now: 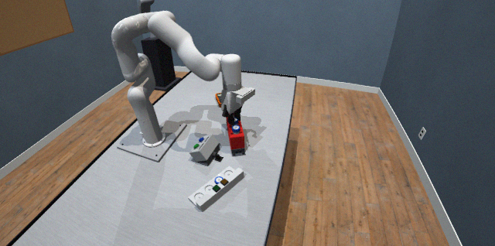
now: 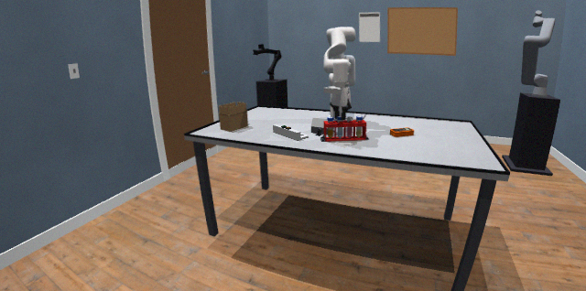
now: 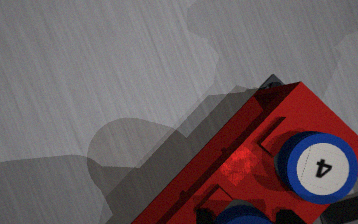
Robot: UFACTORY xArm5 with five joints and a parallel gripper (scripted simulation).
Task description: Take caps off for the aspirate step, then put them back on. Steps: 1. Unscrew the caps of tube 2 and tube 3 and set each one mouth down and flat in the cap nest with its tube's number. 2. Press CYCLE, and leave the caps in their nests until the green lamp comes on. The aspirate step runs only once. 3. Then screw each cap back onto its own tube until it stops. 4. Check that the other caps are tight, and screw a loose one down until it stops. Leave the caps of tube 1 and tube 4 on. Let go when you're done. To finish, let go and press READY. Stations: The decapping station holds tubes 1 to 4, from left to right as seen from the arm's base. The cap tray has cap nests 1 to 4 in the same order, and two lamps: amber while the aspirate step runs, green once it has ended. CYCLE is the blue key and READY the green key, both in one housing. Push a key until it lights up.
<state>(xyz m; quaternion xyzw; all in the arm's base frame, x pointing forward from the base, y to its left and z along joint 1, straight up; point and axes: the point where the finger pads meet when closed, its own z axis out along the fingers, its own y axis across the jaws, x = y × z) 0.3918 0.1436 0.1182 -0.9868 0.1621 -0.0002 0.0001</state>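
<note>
My hand is 30 mm short of the blue-rimmed cap, 260 mm to the left of it and 120 mm above it. From my hand the other things lie so: grey key housing 100 mm behind, 130 mm to the right, 80 mm below; then blue key 120 mm behind, 110 mm to the right, 60 mm below; then green key 120 mm behind, 160 mm to the right, 60 mm below.
</note>
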